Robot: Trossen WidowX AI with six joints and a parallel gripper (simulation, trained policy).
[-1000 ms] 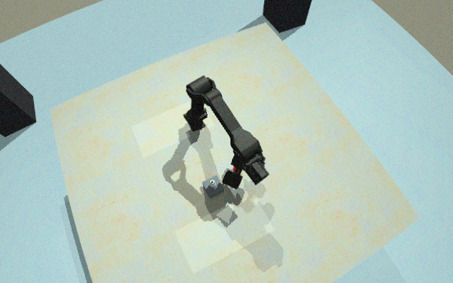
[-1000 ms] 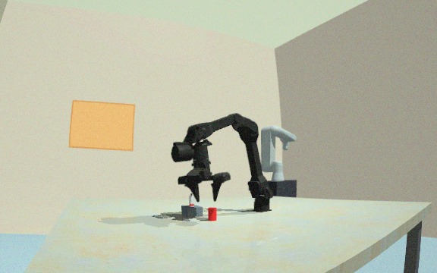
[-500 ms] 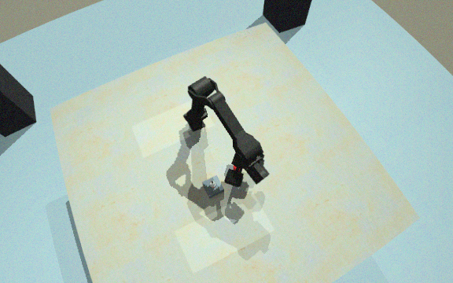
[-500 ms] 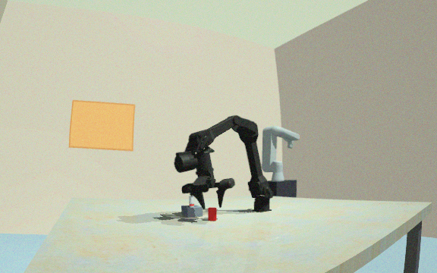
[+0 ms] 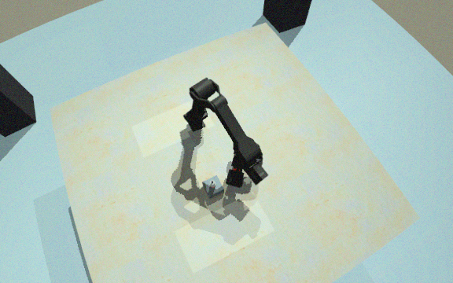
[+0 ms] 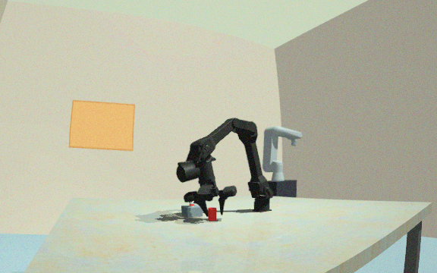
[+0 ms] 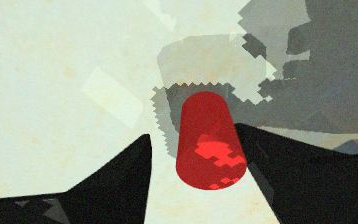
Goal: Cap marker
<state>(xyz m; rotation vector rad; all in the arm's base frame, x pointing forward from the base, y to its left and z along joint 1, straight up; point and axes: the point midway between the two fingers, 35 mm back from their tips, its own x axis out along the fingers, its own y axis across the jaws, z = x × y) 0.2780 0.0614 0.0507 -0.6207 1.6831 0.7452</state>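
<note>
My gripper tip is now 40 mm short of the white marker, 120 mm to the left of it and 50 mm below it. Also, from my gripper tip: red cap 10 mm ahead, 10 mm above; then grey holder block 40 mm ahead, 120 mm to the right.
</note>
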